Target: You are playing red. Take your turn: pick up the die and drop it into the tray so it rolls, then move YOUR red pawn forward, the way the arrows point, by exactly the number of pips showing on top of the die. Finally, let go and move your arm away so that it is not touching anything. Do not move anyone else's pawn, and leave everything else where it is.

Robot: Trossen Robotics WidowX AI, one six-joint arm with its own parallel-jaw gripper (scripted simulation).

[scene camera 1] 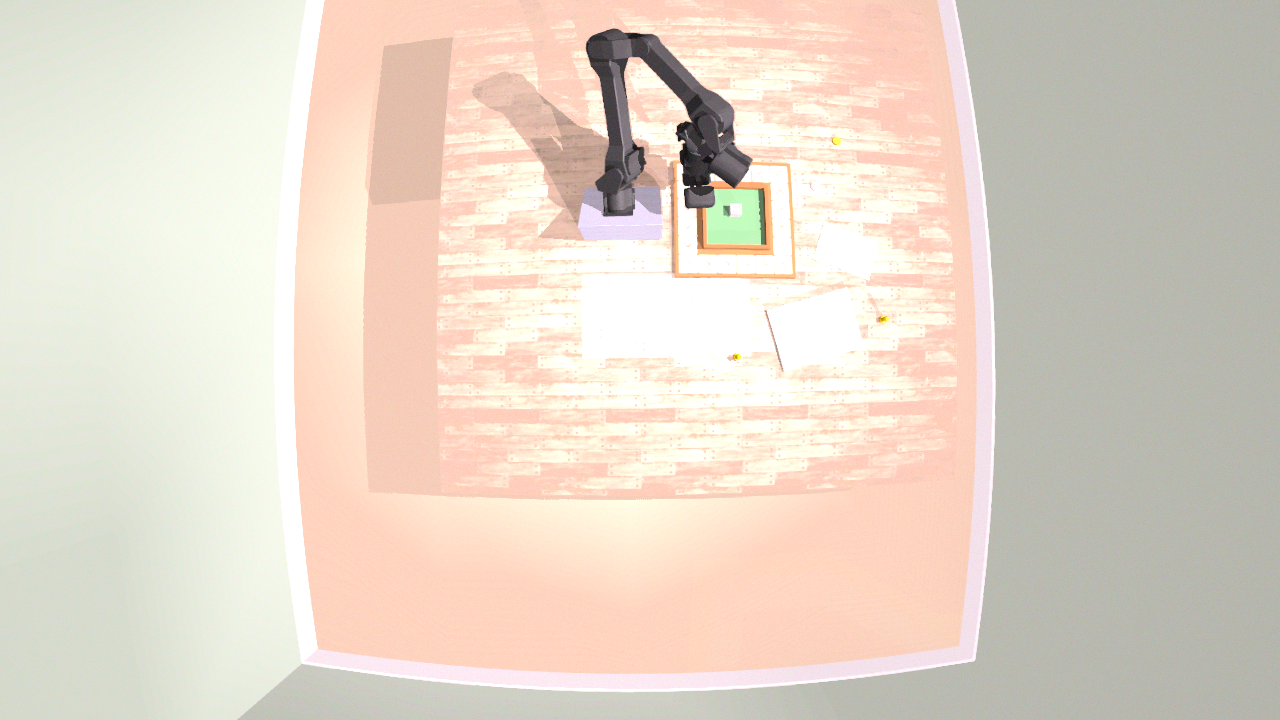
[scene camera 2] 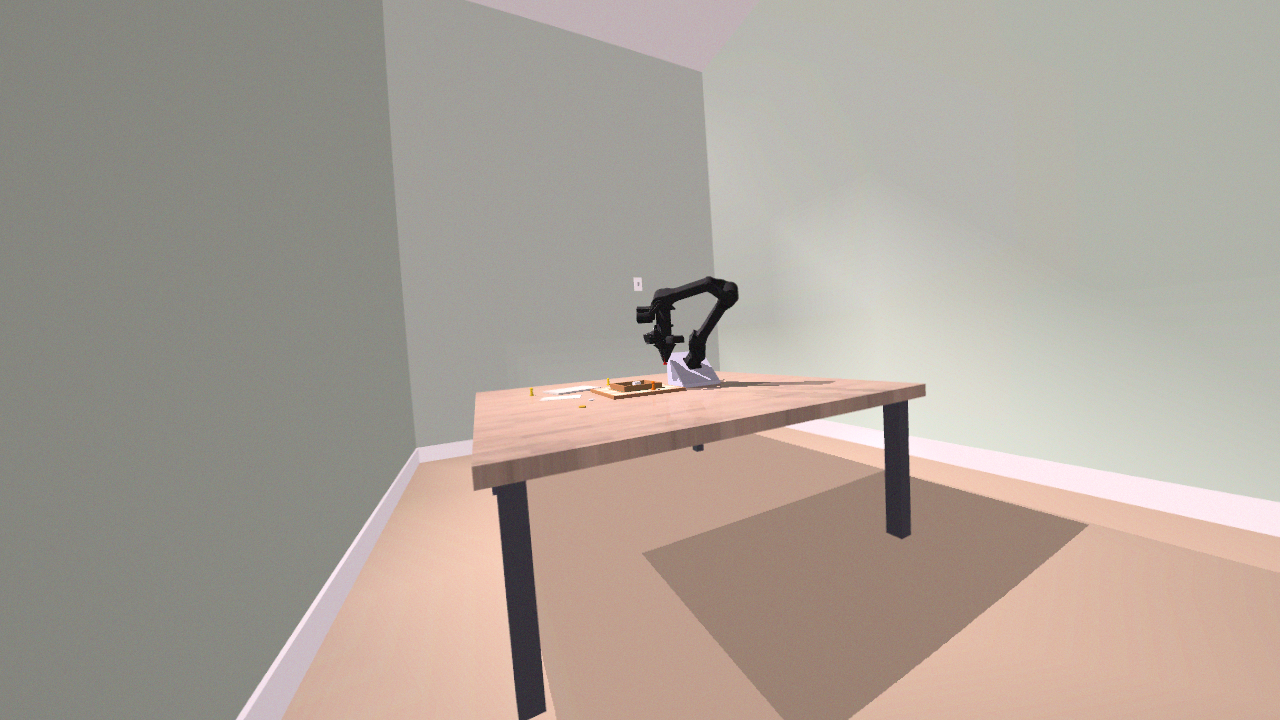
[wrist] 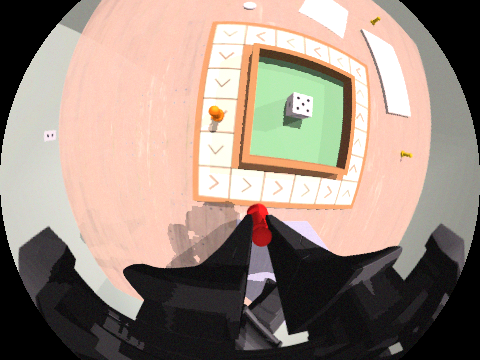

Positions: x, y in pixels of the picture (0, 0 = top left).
Scene:
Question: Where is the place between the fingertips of the gripper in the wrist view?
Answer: At 258, 219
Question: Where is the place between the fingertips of the gripper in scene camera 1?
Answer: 692, 178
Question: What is the gripper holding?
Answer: A red pawn.

